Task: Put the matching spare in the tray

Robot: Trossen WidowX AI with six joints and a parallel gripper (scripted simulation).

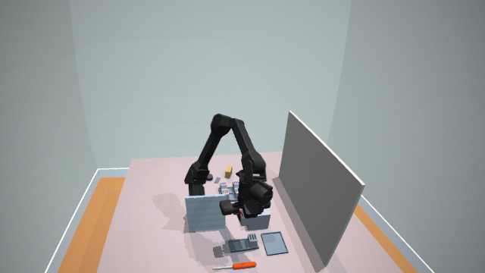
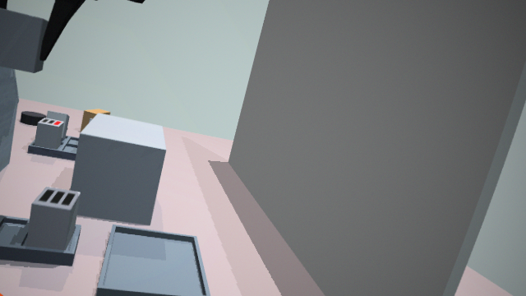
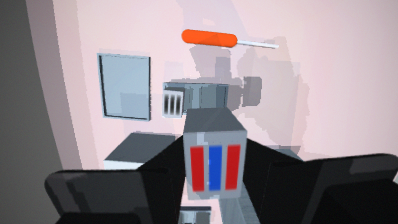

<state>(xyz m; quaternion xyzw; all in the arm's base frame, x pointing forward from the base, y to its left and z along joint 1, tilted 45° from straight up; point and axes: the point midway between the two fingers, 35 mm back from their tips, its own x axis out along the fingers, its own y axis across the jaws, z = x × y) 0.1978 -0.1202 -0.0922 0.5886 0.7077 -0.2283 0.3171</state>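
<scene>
My gripper tip is 15 cm short of the tray and 17 cm above it. The rest, counted from my gripper tip: grey box: 9 cm ahead, 19 cm to the left, 13 cm below; then grey spare block: 2 cm above; then grey wall panel: 33 cm ahead, 19 cm to the left, 5 cm above.
</scene>
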